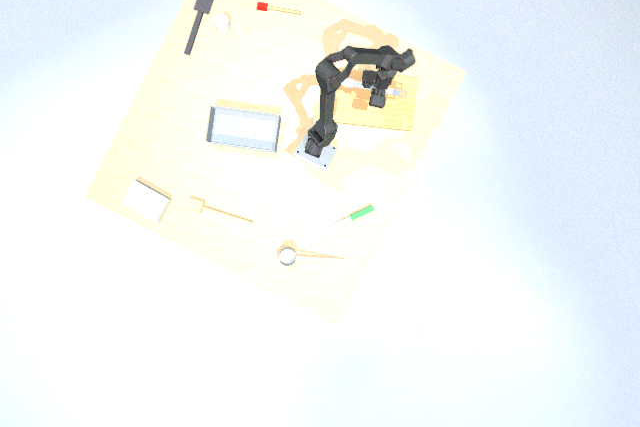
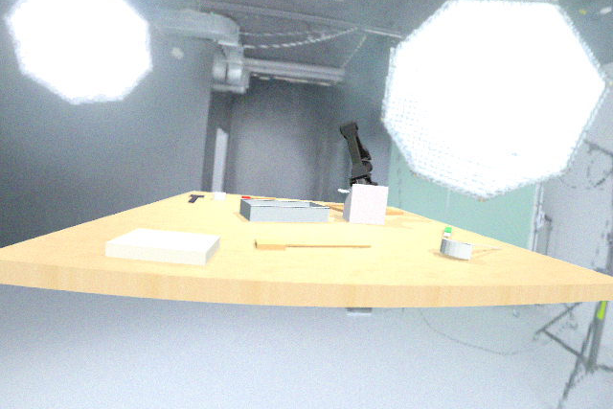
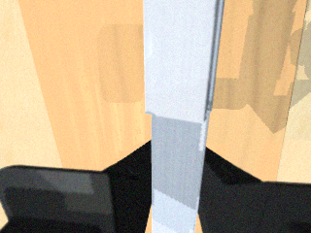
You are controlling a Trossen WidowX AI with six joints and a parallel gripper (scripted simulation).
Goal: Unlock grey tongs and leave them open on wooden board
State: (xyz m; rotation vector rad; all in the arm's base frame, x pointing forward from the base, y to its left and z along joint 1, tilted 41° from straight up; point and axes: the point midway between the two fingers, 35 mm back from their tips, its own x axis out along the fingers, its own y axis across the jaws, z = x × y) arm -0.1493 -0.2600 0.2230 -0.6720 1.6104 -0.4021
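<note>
Now: the wooden board 10 mm behind my gripper tip, 10 mm to the left of it and 60 mm below it. Also, from my gripper tip: green-handled tool (120 mm behind, 540 mm to the left, 60 mm below); then roasting tin (470 mm ahead, 360 mm to the left, 30 mm below); then black spatula (870 mm ahead, 40 mm to the right, 60 mm below).
</note>
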